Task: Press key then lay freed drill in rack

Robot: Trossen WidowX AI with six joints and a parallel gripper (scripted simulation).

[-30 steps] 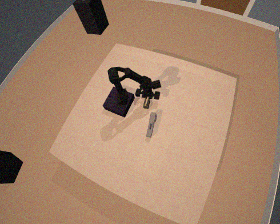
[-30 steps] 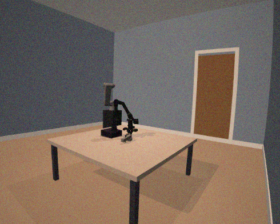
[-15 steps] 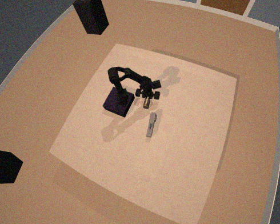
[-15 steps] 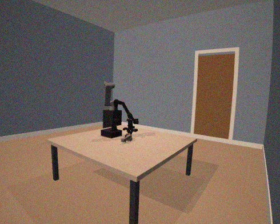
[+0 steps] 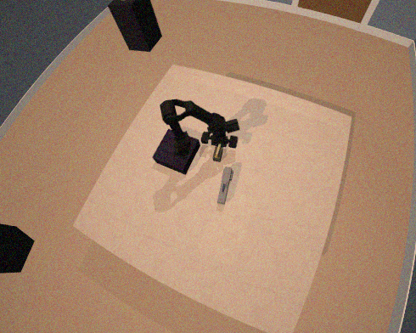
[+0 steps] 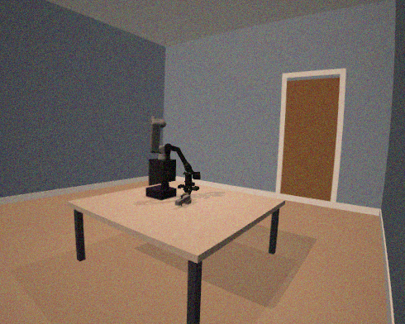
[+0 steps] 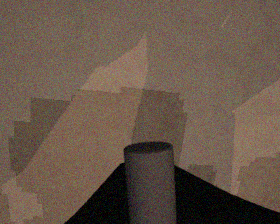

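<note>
Now: gripper tip 4 cm to the left of the drill and 4 cm below it. From my gripper tip the other things lie so: dark block (5 cm to the right, 1 cm above).
</note>
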